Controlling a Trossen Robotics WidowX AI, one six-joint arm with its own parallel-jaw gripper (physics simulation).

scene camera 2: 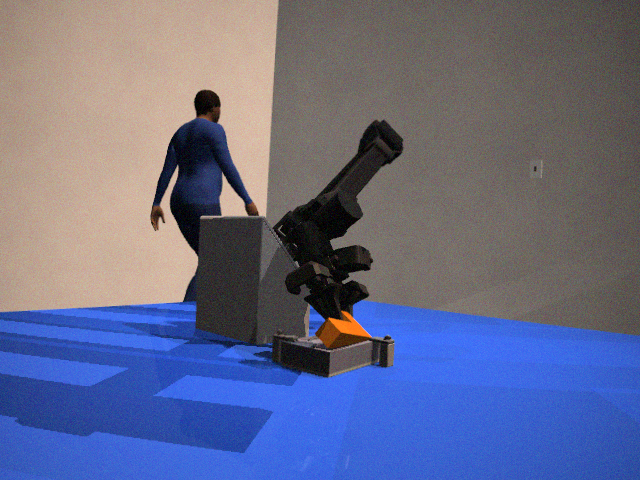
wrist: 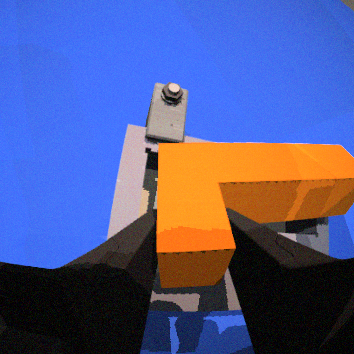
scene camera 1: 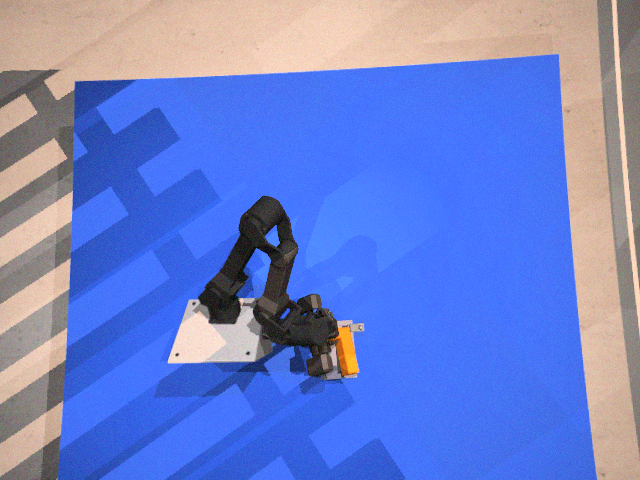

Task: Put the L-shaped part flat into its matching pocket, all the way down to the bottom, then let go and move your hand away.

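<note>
The orange L-shaped part is held over the grey pocket block. In scene camera 2 it is tilted and stands proud of the block's rim, its near end low at the rim. My gripper is shut on the part's shorter leg, one finger on each side. The longer leg reaches to the right in the wrist view. Dark pocket openings show beside the part's left side and under the longer leg. The rest of the pocket is hidden, so contact inside it cannot be seen.
A bolted tab sticks out from the block. The arm's pale base plate is left of the block in scene camera 1. A grey pedestal and a person in blue are behind in scene camera 2.
</note>
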